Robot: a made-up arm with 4 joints. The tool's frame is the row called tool.
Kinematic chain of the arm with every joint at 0, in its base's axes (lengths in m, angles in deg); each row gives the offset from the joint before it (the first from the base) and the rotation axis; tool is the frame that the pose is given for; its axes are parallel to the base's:
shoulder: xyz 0 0 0.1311 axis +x
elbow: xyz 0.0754 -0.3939 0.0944 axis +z
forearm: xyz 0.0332 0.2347 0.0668 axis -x
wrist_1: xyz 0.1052 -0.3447 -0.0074 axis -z
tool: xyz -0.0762 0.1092 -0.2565
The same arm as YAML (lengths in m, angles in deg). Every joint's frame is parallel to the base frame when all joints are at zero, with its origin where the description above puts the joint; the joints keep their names.
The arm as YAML. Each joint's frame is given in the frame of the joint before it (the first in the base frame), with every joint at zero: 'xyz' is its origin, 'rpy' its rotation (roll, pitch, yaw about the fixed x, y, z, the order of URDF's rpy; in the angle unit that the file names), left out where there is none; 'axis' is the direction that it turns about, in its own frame. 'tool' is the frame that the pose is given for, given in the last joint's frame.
units:
  length: m
  angle: deg
joints:
  - name: shoulder
    type: revolute
    origin:
      xyz: [0.0, 0.0, 0.1311]
    axis: [1.0, 0.0, 0.0]
  - name: elbow
    type: revolute
    origin:
      xyz: [0.0754, -0.3939, 0.0944]
    axis: [0.0, 0.0, 1.0]
  - name: forearm
    type: revolute
    origin:
      xyz: [0.0332, 0.2347, 0.0668]
    axis: [-1.0, 0.0, 0.0]
  - name: wrist_1
    type: revolute
    origin:
      xyz: [0.1052, -0.3447, -0.0074]
    axis: [0.0, 0.0, -1.0]
tool:
  origin:
    xyz: [-0.0762, 0.1092, -0.2565]

